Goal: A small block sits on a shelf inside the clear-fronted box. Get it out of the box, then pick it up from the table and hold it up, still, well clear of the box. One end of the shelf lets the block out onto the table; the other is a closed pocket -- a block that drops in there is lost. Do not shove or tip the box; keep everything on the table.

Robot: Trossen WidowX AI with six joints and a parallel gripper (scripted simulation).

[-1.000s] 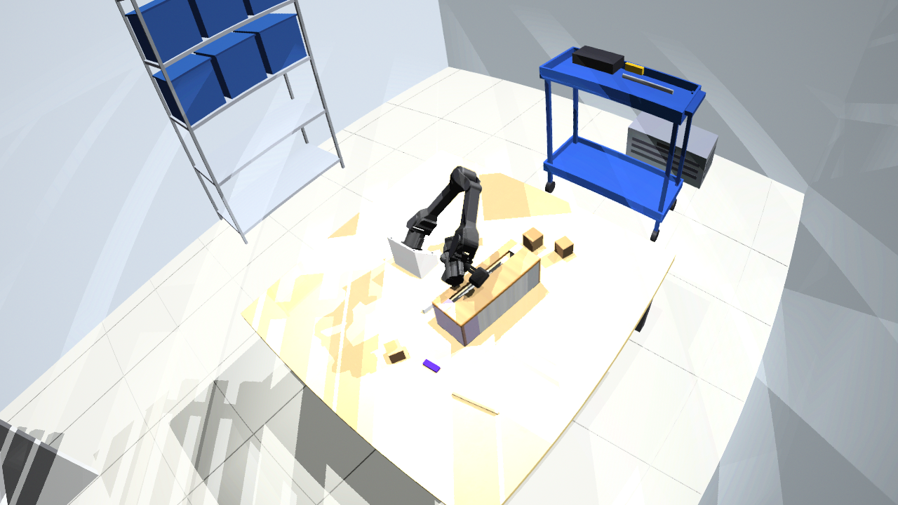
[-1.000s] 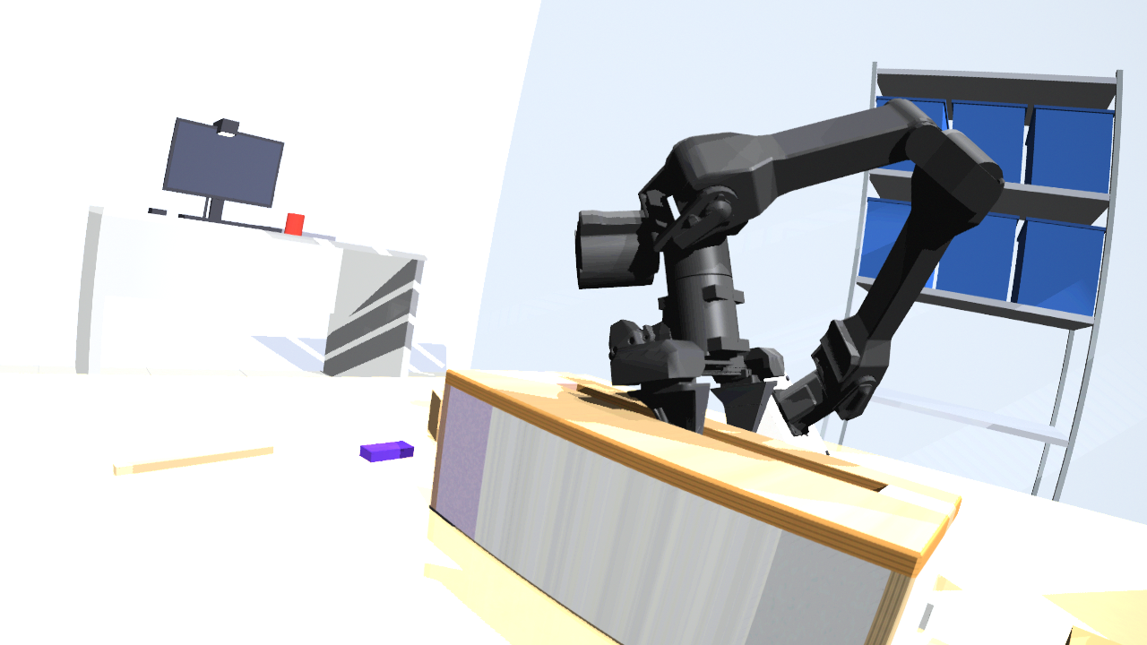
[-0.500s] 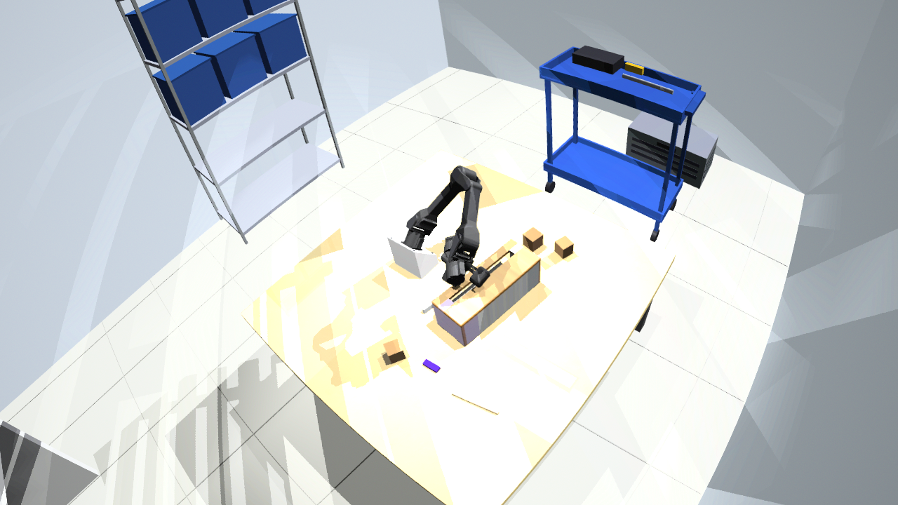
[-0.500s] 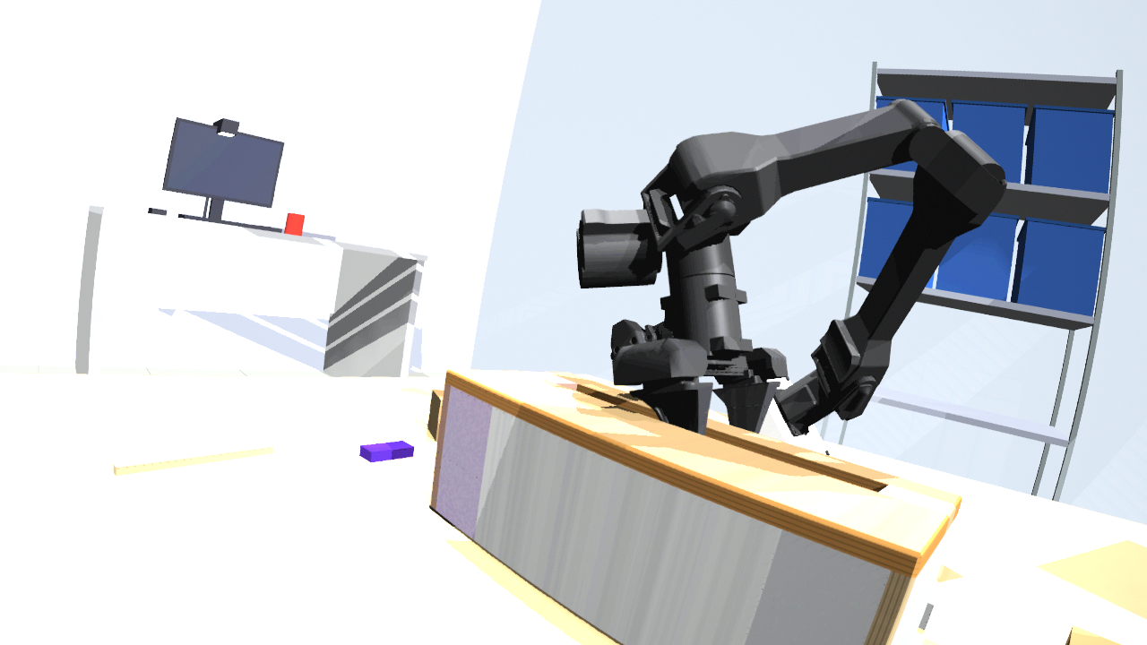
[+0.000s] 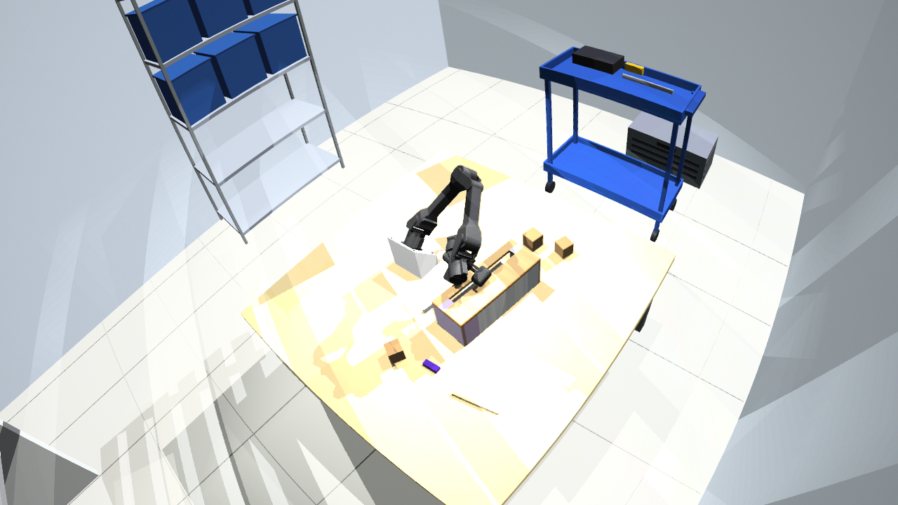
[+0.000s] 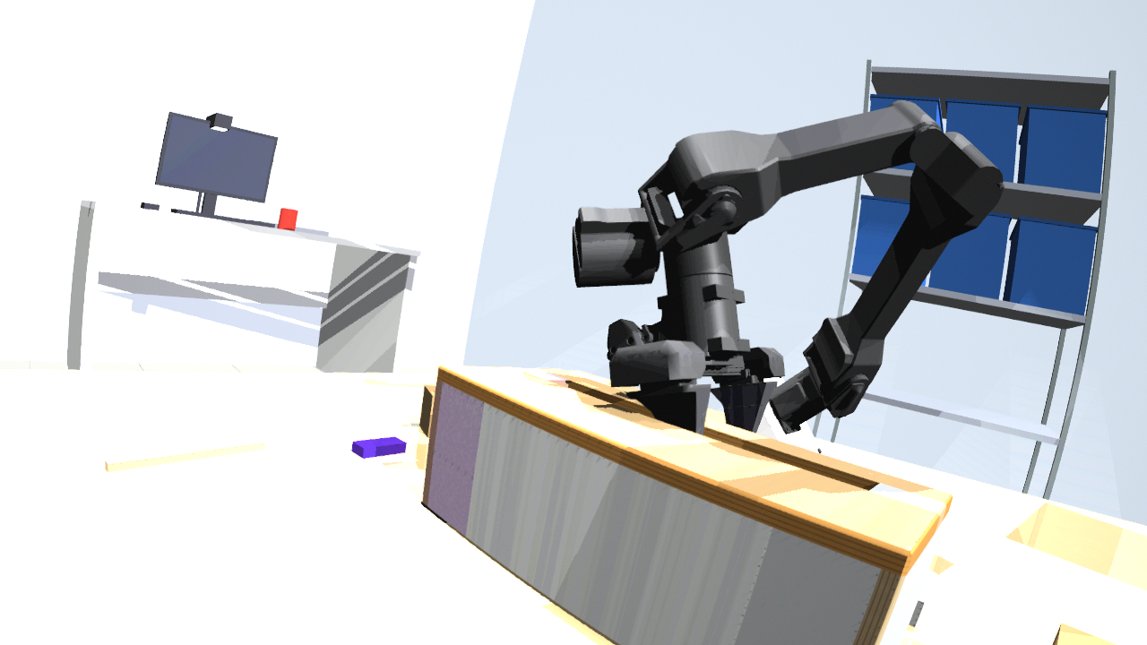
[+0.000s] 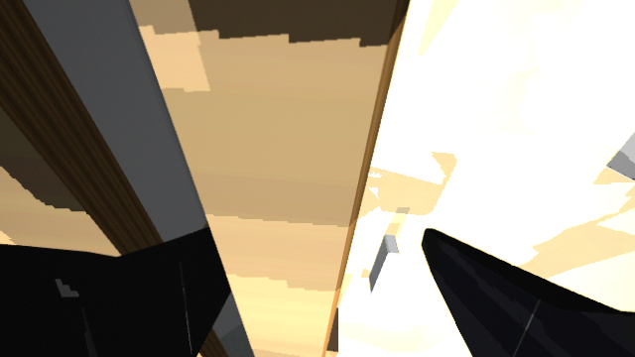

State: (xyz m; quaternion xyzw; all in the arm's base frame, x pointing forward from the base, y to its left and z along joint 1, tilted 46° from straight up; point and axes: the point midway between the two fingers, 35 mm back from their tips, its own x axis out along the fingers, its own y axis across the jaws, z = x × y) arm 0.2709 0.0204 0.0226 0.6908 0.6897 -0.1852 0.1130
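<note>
My gripper tip is now 6 cm short of the small tan block and 2 cm to the right of it. Round my gripper tip: long wooden box 4 cm ahead, 3 cm below; then thin stick 30 cm ahead, 35 cm to the right, 9 cm below; then purple piece 9 cm ahead, 33 cm to the right, 8 cm below.
</note>
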